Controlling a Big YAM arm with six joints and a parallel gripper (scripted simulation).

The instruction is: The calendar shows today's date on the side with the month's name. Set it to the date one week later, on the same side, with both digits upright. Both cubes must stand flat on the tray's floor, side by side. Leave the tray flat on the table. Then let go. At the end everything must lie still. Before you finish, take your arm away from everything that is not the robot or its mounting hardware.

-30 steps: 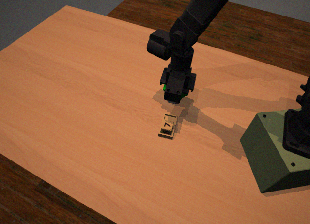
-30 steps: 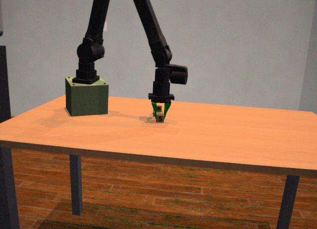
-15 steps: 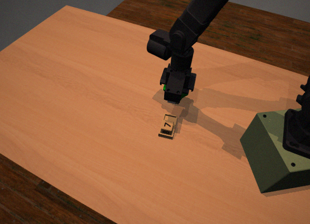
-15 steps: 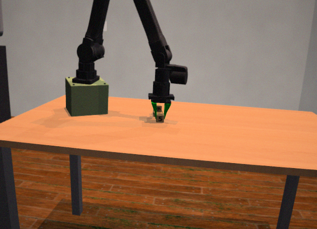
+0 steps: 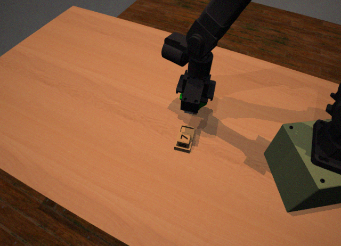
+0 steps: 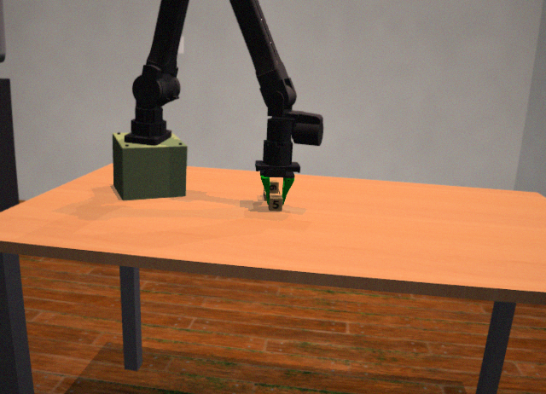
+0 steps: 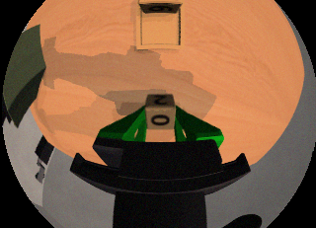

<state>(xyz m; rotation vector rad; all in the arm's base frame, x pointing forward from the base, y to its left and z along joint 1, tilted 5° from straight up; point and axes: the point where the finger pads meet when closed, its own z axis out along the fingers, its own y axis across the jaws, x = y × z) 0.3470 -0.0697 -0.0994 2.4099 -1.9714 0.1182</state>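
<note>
My hand is 110 mm to the right of the tray, 20 mm past it and 10 mm above it.
</note>
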